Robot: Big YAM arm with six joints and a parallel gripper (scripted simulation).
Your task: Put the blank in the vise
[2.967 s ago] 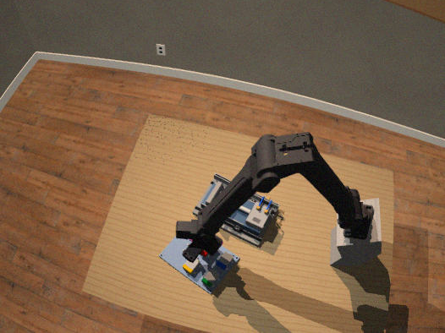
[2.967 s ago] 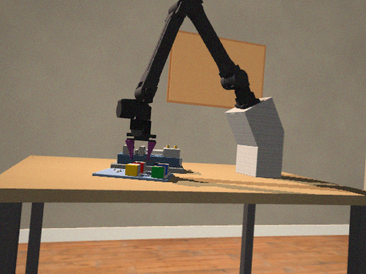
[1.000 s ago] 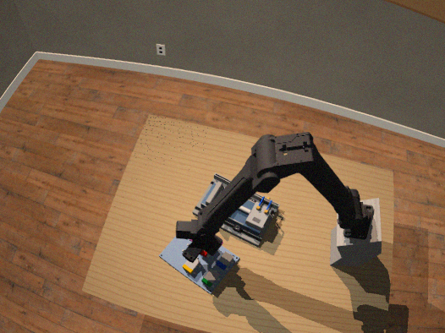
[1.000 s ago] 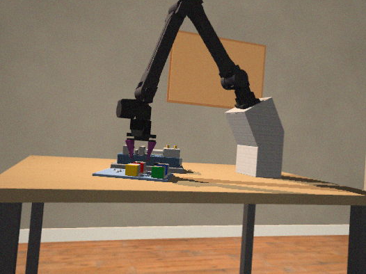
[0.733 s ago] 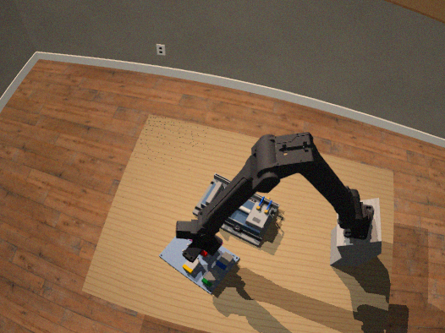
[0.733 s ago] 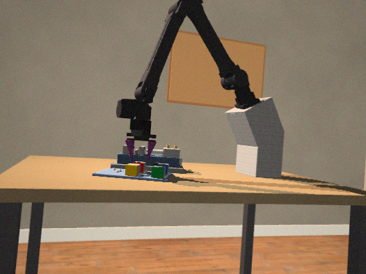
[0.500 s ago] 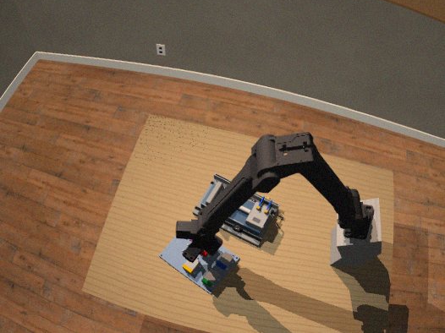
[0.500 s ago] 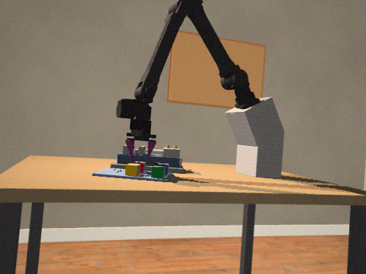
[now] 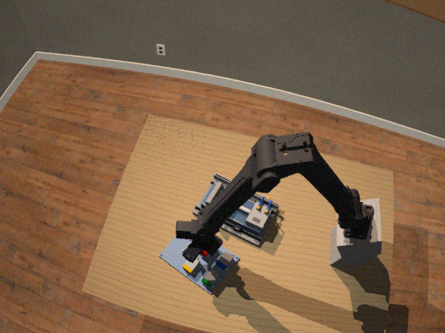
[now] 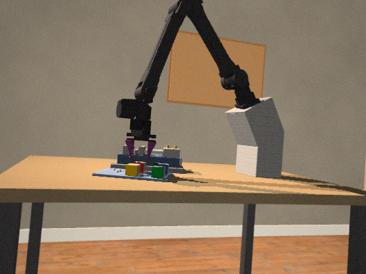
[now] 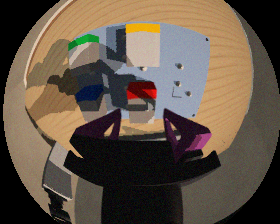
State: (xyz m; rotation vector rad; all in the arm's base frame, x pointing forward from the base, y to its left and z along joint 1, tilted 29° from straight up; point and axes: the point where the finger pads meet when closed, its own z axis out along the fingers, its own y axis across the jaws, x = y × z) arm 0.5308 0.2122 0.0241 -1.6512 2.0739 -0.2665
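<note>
Now: the red-ended blank 4 cm below my hand. Also, from my hand: blue-ended blank: 9 cm behind, 4 cm below, 2 cm to the left; then light blue plate: 6 cm below, 4 cm to the left, 1 cm ahead; then yellow-ended blank: 9 cm to the left, 4 cm below, 2 cm ahead.
</note>
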